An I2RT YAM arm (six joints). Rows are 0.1 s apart.
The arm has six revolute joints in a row. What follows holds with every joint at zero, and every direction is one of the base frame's.
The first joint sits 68 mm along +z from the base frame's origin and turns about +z.
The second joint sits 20 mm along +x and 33.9 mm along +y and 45.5 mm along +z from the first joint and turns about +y.
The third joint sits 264 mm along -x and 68.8 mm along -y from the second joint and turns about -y.
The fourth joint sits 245 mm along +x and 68.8 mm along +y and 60 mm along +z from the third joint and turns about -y.
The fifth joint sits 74 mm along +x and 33.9 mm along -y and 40.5 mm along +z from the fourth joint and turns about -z.
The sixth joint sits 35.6 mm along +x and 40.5 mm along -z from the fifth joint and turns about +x.
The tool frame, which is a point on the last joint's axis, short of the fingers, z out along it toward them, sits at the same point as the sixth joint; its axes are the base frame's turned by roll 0, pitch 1.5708 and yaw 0 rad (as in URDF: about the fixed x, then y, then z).
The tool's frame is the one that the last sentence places.
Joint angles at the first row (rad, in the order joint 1, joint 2, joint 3, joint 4, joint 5, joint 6):
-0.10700 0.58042 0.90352 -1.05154 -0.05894 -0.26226
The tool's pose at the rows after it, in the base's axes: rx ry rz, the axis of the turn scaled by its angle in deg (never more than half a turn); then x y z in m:
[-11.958 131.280 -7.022 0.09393 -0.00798 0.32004]
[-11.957 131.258 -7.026 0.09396 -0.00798 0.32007]
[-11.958 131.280 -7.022 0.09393 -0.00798 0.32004]
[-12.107 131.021 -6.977 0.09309 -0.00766 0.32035]
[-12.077 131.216 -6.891 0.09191 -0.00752 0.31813]
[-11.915 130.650 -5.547 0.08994 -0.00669 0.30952]
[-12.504 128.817 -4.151 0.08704 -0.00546 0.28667]
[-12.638 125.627 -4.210 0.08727 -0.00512 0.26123]
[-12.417 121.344 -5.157 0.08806 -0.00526 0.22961]
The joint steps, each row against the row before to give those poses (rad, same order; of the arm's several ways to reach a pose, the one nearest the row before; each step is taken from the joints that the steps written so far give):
0.00000 0.00000 0.00002 0.00000 0.00001 -0.00001
0.00005 0.00000 -0.00001 0.00040 0.00003 0.00004
-0.00005 0.00000 0.00001 -0.00040 -0.00003 -0.00004
0.00230 -0.00418 -0.00001 0.00002 -0.00038 0.00001
0.00005 -0.00765 -0.00878 -0.00229 -0.00034 0.00080
-0.00006 -0.03013 -0.04197 0.01984 -0.01760 0.00988
0.00000 -0.07554 -0.11136 0.06405 -0.02593 0.00192
0.00074 -0.08317 -0.12897 0.10073 -0.00841 0.00150
-0.00005 -0.10946 -0.15832 0.12476 0.00148 0.00112

